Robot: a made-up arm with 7 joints. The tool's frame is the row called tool.
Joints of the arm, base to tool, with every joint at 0 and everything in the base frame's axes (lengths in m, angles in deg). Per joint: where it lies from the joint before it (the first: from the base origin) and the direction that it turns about. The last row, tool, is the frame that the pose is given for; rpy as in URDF.
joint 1: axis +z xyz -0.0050 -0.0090 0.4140
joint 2: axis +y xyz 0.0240 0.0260 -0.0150
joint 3: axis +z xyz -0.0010 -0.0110 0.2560
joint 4: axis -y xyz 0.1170 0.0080 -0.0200
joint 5: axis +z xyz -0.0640 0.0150 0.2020
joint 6: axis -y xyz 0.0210 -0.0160 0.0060
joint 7: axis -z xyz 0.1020 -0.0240 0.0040
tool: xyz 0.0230 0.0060 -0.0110 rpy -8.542 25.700 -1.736
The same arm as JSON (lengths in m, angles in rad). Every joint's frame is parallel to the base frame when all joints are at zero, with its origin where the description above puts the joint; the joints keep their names.
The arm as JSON. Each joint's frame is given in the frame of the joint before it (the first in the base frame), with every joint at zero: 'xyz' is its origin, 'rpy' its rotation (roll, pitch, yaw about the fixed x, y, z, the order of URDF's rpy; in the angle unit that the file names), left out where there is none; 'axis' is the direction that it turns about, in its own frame. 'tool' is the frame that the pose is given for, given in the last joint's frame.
{
  "units": {
    "length": "m",
    "angle": "rad"
  },
  "joints": [
    {
      "name": "joint 1",
      "type": "revolute",
      "origin": {
        "xyz": [
          -0.005,
          -0.009,
          0.414
        ]
      },
      "axis": "+z"
    },
    {
      "name": "joint 2",
      "type": "revolute",
      "origin": {
        "xyz": [
          0.024,
          0.026,
          -0.015
        ]
      },
      "axis": "+y"
    },
    {
      "name": "joint 3",
      "type": "revolute",
      "origin": {
        "xyz": [
          -0.001,
          -0.011,
          0.256
        ]
      },
      "axis": "+z"
    },
    {
      "name": "joint 4",
      "type": "revolute",
      "origin": {
        "xyz": [
          0.117,
          0.008,
          -0.02
        ]
      },
      "axis": "-y"
    },
    {
      "name": "joint 5",
      "type": "revolute",
      "origin": {
        "xyz": [
          -0.064,
          0.015,
          0.202
        ]
      },
      "axis": "+z"
    },
    {
      "name": "joint 6",
      "type": "revolute",
      "origin": {
        "xyz": [
          0.021,
          -0.016,
          0.006
        ]
      },
      "axis": "-y"
    },
    {
      "name": "joint 7",
      "type": "revolute",
      "origin": {
        "xyz": [
          0.102,
          -0.024,
          0.004
        ]
      },
      "axis": "-z"
    }
  ],
  "tool": {
    "origin": {
      "xyz": [
        0.023,
        0.006,
        -0.011
      ],
      "rpy": [
        -0.1491,
        0.4485,
        -0.0303
      ]
    }
  }
}

